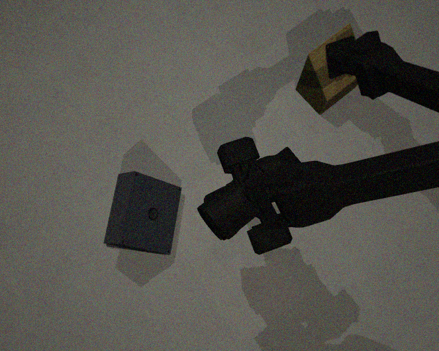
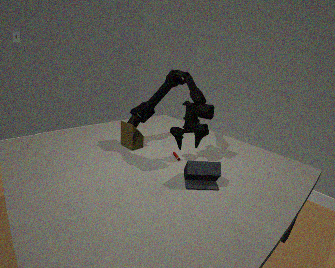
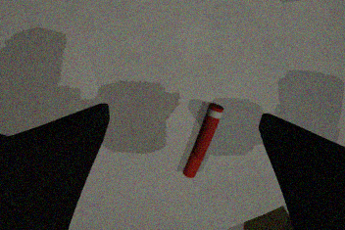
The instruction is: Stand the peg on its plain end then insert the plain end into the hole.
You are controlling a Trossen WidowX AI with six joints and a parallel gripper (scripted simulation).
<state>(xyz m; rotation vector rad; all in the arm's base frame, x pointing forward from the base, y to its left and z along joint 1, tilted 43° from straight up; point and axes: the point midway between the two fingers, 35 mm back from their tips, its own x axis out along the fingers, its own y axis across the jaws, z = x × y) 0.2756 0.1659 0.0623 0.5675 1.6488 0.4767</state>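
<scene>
My gripper tip is 4 cm past the peg, 3 cm to the left of it and 6 cm above it. The rest, counted from my gripper tip: dark sloped panel (17 cm ahead, 7 cm to the right, 2 cm below).
</scene>
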